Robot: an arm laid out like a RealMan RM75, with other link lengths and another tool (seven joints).
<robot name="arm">
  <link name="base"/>
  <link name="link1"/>
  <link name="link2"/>
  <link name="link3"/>
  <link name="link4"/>
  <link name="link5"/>
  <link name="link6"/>
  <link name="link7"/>
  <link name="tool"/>
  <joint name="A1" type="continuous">
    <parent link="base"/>
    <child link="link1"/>
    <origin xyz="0 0 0.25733" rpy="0 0 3.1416"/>
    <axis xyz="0 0 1"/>
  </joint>
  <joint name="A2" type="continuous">
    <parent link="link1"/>
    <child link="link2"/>
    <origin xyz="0 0 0" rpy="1.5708 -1.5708 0"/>
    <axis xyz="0 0 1"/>
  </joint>
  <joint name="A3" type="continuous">
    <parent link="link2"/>
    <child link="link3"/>
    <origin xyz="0.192 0 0" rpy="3.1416 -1.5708 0"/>
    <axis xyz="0 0 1"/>
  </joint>
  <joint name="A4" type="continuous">
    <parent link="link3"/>
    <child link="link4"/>
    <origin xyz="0 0 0" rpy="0 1.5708 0"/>
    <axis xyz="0 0 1"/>
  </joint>
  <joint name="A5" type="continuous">
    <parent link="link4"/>
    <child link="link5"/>
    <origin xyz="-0.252 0 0" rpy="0 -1.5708 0"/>
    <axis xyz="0 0 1"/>
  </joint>
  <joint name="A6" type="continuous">
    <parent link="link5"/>
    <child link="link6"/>
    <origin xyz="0 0 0" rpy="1.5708 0 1.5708"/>
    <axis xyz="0 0 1"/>
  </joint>
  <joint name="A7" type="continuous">
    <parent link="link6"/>
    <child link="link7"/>
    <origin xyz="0 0.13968 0" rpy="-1.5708 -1.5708 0"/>
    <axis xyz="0 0 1"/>
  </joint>
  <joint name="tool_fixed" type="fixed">
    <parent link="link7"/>
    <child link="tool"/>
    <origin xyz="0.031 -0.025 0.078" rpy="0 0.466 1.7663"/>
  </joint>
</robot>
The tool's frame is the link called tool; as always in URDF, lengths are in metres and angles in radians. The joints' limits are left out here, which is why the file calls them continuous.
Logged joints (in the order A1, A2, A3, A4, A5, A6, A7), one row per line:
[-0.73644 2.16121 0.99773 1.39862 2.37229 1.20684 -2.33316]
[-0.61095 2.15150 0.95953 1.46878 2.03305 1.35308 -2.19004]
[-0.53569 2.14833 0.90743 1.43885 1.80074 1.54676 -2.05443]
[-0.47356 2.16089 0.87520 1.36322 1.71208 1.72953 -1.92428]
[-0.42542 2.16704 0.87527 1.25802 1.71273 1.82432 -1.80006]
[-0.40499 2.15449 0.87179 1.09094 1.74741 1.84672 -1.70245]
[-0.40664 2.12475 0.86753 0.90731 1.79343 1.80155 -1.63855]
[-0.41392 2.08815 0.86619 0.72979 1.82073 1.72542 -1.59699]
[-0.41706 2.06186 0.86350 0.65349 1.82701 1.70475 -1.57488]
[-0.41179 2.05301 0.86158 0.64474 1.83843 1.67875 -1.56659]
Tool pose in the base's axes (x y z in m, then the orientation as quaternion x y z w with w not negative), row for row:
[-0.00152 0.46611 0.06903 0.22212 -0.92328 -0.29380 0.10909]
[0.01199 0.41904 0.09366 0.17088 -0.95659 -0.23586 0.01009]
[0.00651 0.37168 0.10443 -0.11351 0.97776 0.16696 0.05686]
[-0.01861 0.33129 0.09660 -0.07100 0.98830 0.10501 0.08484]
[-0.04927 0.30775 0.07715 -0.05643 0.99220 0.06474 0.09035]
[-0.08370 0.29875 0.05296 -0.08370 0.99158 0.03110 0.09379]
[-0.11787 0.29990 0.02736 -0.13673 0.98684 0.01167 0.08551]
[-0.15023 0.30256 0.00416 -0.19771 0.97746 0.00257 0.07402]
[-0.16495 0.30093 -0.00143 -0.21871 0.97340 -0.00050 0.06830]
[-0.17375 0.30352 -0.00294 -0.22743 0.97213 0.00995 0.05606]
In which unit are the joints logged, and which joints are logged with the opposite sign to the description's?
The joints are logged in radians. Opposite sign: A2.
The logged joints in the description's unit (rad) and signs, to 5 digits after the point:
[-0.73644 -2.16121 0.99773 1.39862 2.37229 1.20684 -2.33316]
[-0.61095 -2.15150 0.95953 1.46878 2.03305 1.35308 -2.19004]
[-0.53569 -2.14833 0.90743 1.43885 1.80074 1.54676 -2.05443]
[-0.47356 -2.16089 0.87520 1.36322 1.71208 1.72953 -1.92428]
[-0.42542 -2.16704 0.87527 1.25802 1.71273 1.82432 -1.80006]
[-0.40499 -2.15449 0.87179 1.09094 1.74741 1.84672 -1.70245]
[-0.40664 -2.12475 0.86753 0.90731 1.79343 1.80155 -1.63855]
[-0.41392 -2.08815 0.86619 0.72979 1.82073 1.72542 -1.59699]
[-0.41706 -2.06186 0.86350 0.65349 1.82701 1.70475 -1.57488]
[-0.41179 -2.05301 0.86158 0.64474 1.83843 1.67875 -1.56659]

